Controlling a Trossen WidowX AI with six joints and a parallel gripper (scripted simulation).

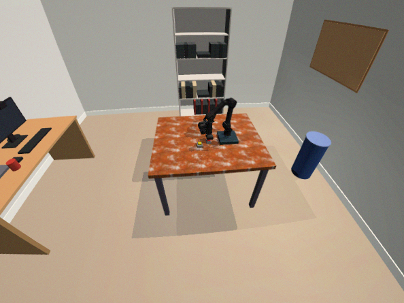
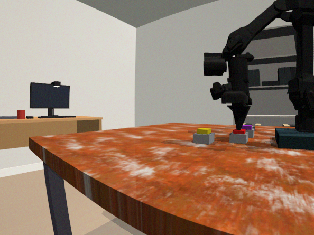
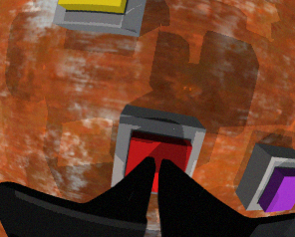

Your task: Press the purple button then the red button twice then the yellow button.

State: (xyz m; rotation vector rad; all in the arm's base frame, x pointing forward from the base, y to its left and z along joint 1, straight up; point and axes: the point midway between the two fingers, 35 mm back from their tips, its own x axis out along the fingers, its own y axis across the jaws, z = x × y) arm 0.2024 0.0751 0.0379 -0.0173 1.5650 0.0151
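Right now my gripper tip is 1 cm above the red button. From my gripper tip the other things lie so: yellow button (9 cm ahead, 5 cm to the left); then purple button (10 cm to the right, 1 cm behind).
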